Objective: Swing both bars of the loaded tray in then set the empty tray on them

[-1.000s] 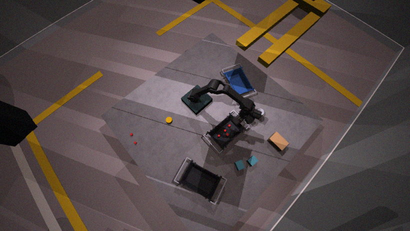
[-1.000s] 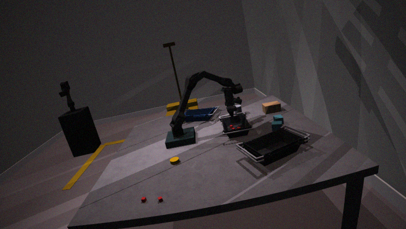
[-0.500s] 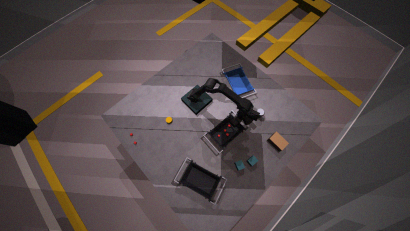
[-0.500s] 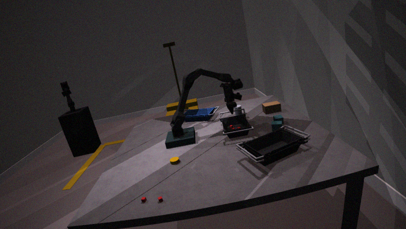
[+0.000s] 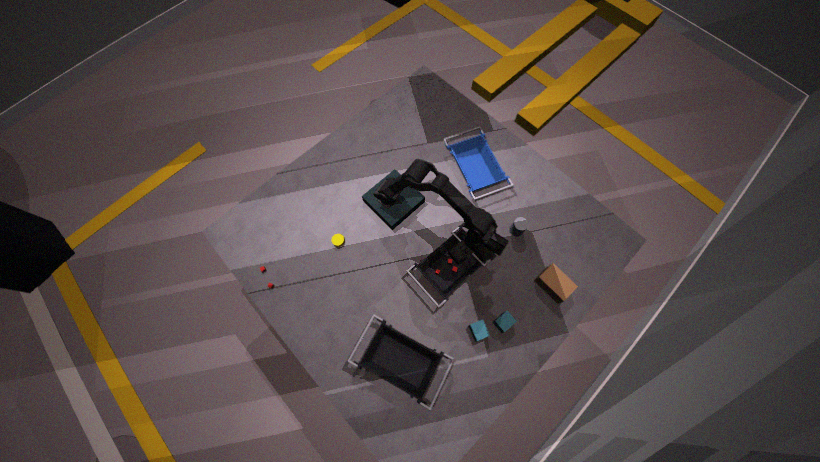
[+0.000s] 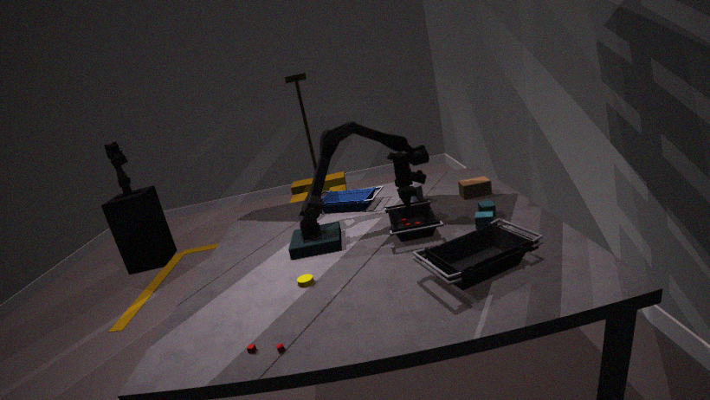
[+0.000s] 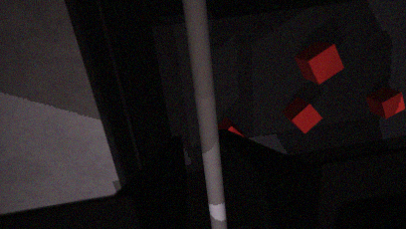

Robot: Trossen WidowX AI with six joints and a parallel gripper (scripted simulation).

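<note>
Right now the red block is 13 cm to the right of my gripper tip, 4 cm below it and 4 cm behind it. From my gripper tip the other things lie so: blue tray: 33 cm to the left, 20 cm behind, 1 cm below; grey cylinder: 21 cm to the left, 10 cm ahead, 2 cm below; box: 33 cm ahead, 11 cm to the left, 2 cm below.
</note>
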